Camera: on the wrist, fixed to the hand. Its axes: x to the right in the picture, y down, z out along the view.
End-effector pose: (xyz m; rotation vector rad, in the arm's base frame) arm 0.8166 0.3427 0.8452 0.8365 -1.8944 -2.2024
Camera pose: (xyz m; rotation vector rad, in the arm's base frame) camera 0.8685 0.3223 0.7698 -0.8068 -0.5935 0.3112
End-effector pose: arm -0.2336 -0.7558 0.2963 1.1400 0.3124 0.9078
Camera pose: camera -0.2333 -0.7425 0.2035 -0.1305 0.6676 -2.1124
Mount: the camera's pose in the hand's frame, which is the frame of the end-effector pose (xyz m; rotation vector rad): -0.0101 -0.0802 -0.0475 0.1155 0.8894 2.9815
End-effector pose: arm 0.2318 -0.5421 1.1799 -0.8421 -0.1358 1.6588
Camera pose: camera 0.3248 -0.5449 1.1911 0.5531 -1.2359 -1.0903
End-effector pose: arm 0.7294 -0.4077 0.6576 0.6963 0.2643 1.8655
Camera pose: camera 0.7668 -0.3782 0.5768 0.2017 0.2074 -1.3032
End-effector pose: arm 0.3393 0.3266 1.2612 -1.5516 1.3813 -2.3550
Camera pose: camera 0.3440 0.4115 1.3008 1.4505 1.0424 -0.3863
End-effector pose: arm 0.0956 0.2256 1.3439 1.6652 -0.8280 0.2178
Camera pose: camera 0.1517 0.2766 1.2888 1.0504 1.6208 -2.4620
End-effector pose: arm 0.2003 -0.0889 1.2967 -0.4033 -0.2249 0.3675
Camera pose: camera 0.2289 -0.1776 1.2864 0.3655 -1.3690 -2.5293
